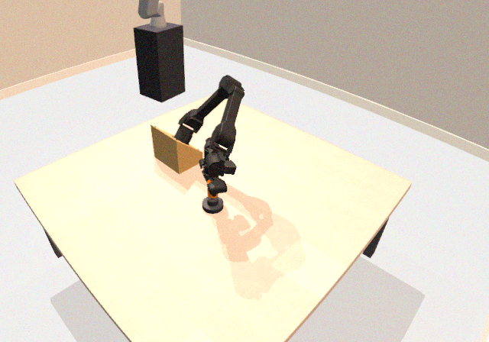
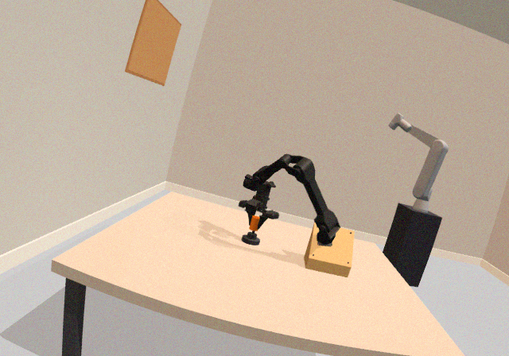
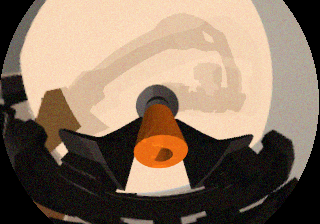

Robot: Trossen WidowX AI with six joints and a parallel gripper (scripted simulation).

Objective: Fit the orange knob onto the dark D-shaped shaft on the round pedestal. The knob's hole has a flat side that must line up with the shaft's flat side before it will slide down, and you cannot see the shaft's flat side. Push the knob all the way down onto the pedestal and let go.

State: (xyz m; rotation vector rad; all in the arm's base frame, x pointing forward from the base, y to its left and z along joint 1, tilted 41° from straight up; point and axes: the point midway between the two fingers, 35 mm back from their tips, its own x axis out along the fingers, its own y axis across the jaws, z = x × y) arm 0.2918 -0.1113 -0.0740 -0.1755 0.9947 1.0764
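Now: gripper tip 2 cm below the orange knob. From my gripper tip the other things lie so: dark round pedestal: 4 cm below.
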